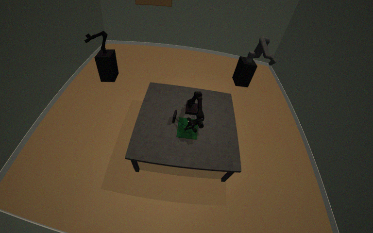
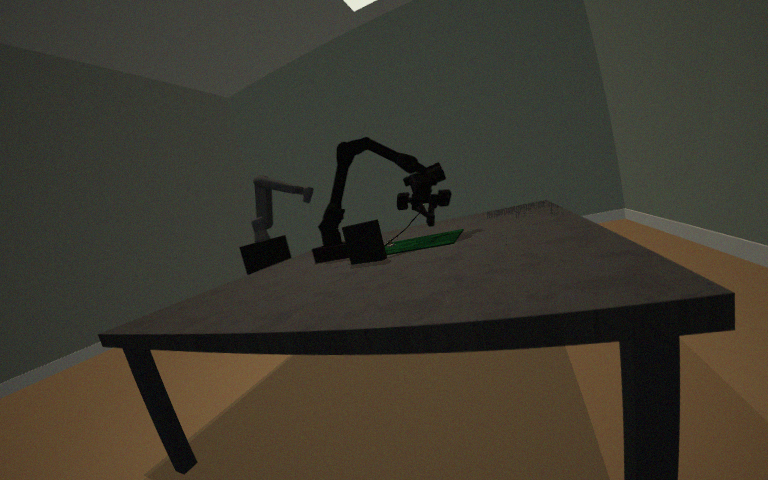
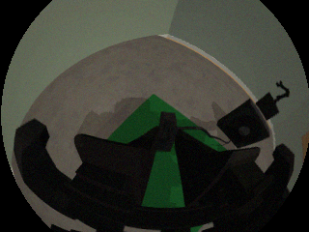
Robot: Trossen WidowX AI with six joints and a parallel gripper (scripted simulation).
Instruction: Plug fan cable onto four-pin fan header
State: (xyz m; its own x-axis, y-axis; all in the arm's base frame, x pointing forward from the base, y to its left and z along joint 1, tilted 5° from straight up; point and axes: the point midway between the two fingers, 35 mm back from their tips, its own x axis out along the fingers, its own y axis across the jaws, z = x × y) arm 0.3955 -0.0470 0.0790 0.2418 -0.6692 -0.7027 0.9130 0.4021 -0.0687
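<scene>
Right now my gripper tip is 10 cm above the green board, 7 cm past it and 3 cm to the right of it. The rest, counted from my gripper tip: black fan 19 cm behind, 12 cm to the right, 3 cm below; then dark plug 1 cm below.
</scene>
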